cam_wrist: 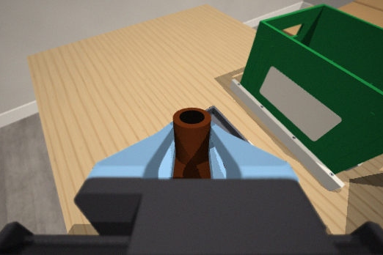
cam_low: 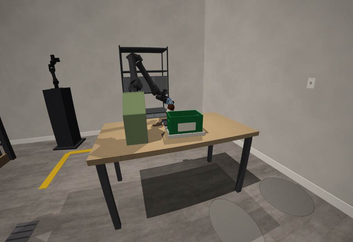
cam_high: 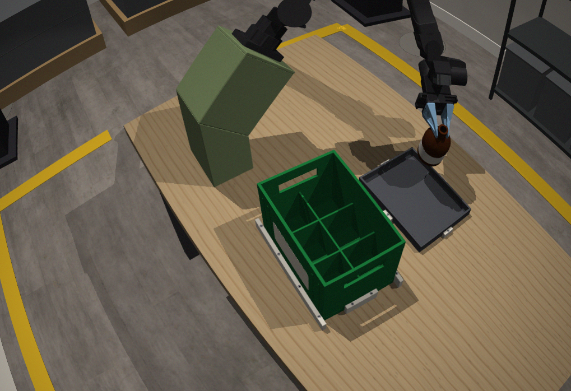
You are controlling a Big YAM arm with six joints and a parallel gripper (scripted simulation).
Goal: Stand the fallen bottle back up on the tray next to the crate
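My gripper is now 50 mm above the brown bottle, 20 mm past it and 10 mm to the right of it. Round my hand: dark grey tray: 190 mm below, 50 mm to the right, 10 mm ahead; green crate: 330 mm to the right, 120 mm below, 50 mm ahead.
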